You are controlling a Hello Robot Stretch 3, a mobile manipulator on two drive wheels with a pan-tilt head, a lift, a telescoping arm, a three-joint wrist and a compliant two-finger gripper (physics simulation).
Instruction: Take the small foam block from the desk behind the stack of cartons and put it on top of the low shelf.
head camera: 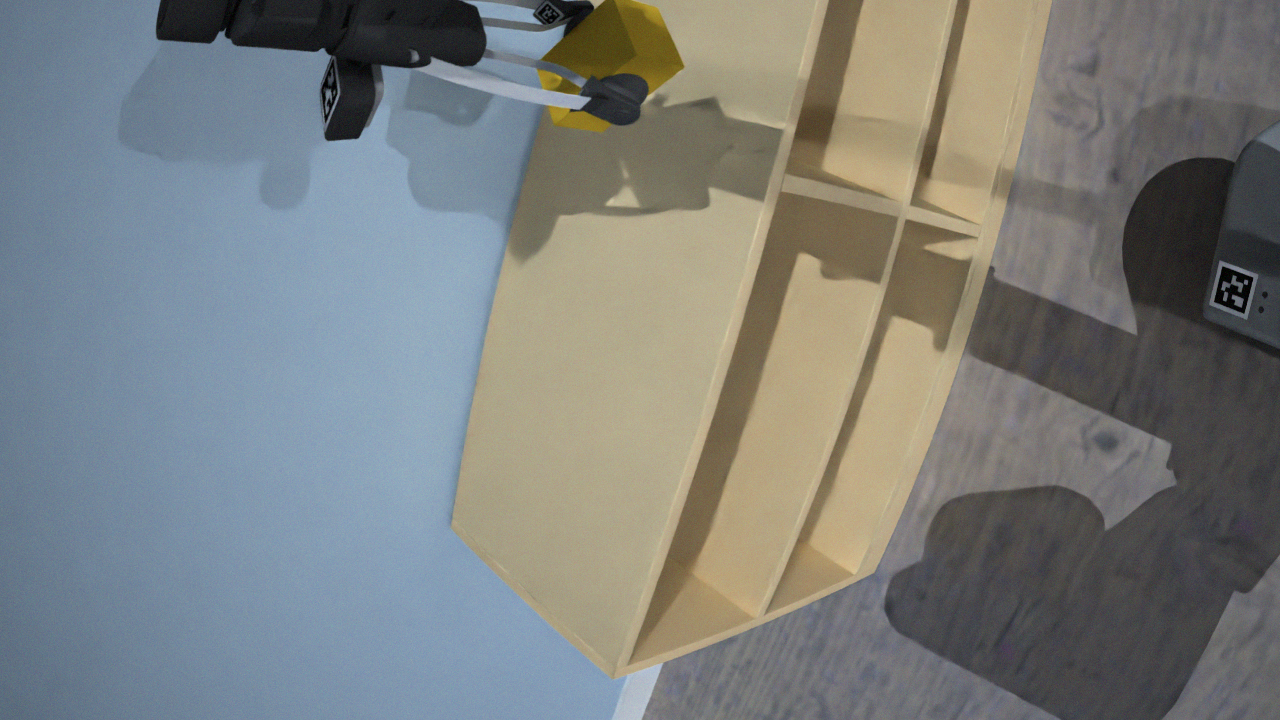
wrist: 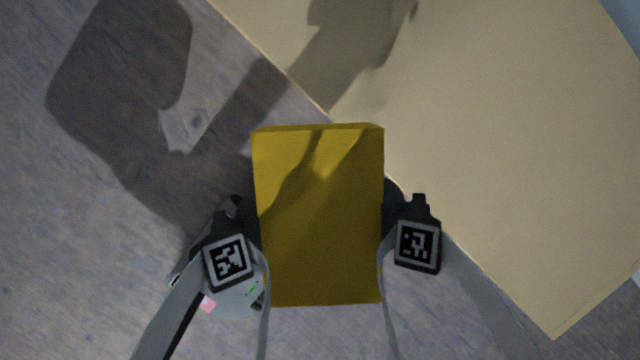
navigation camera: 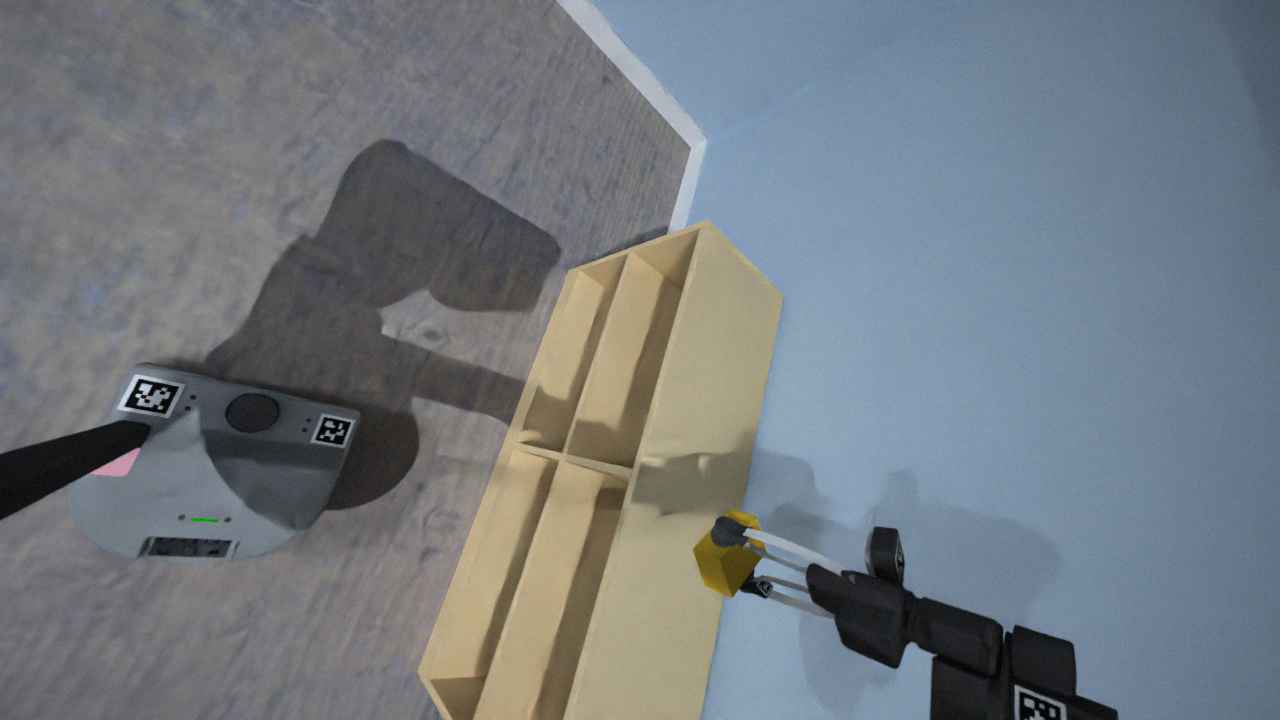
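Seen in the pictures: gripper, fingertip midpoint: (head camera: 624, 63) (navigation camera: 721, 550); robot's base at its link origin: (navigation camera: 253, 410).
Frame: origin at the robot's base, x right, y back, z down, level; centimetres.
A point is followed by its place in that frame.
The yellow foam block (head camera: 631, 44) @(x 47.9, y 3.3, z -89.9 cm) (navigation camera: 718, 570) @(x 48.5, y 4.1, z -89.1 cm) (wrist: 320, 250) is between the two fingertips of my gripper (head camera: 595, 55) @(x 52.2, y 2.2, z -86.4 cm) (navigation camera: 742, 558) @(x 52.2, y 2.2, z -86.4 cm) (wrist: 320, 209) @(x 52.2, y 2.2, z -86.4 cm), which is shut on it. The low shelf (head camera: 608, 358) @(x 73.5, y -28.2, z -61.0 cm) (navigation camera: 707, 385) @(x 72.8, y -27.8, z -61.0 cm) (wrist: 500, 150) is pale wood with open compartments. In the head and navigation views the block overlaps the shelf's top near its wall-side edge. In the wrist view it overlaps the edge between top and floor. Its shadow on the top lies apart from it, so it hangs above; the exact height is unclear. The desk and cartons do not show.
A blue wall (head camera: 223, 402) @(x 99.0, y -41.0, z -98.9 cm) (navigation camera: 984, 268) @(x 100.2, y -61.9, z -106.3 cm) runs along the shelf's long back side, with white skirting (navigation camera: 640, 71) @(x 64.7, y -151.3, z -6.5 cm) beyond its end. The robot's grey base (head camera: 1257, 232) @(x 11.5, y 8.3, z -16.0 cm) (navigation camera: 268, 483) @(x 6.4, y 11.7, z -16.0 cm) (wrist: 232, 305) stands on the wooden floor (head camera: 1065, 53) @(x 50.3, y 28.5, z 0.0 cm) (navigation camera: 179, 179) @(x -25.7, y -41.0, z 0.0 cm) (wrist: 75, 200), on the shelf's open side.
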